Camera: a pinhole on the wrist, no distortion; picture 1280 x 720 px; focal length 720.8 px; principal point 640.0 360.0 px. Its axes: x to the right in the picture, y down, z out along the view. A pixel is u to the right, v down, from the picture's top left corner.
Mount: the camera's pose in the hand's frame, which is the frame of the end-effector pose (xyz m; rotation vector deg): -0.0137 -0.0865 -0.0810 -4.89 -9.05 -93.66
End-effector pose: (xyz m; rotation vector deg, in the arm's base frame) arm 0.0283 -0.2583 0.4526 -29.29 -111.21 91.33
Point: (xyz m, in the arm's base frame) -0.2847 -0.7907 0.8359
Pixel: 1240.0 426.1
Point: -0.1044 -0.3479 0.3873
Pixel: 350.6 501.8
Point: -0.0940 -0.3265 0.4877
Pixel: 576.3 633.5
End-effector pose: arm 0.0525 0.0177 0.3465 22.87 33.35 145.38
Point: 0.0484 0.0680 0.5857
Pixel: 370.7 558.6
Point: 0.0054 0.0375 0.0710
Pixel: behind the camera
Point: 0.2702 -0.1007 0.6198
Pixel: 370.5 35.2
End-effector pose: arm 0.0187 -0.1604 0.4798 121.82 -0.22 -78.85
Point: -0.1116 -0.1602 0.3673
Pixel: 767.5 555.2
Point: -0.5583 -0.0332 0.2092
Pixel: 1211.8 334.7
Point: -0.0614 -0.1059 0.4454
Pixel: 751.7 331.1
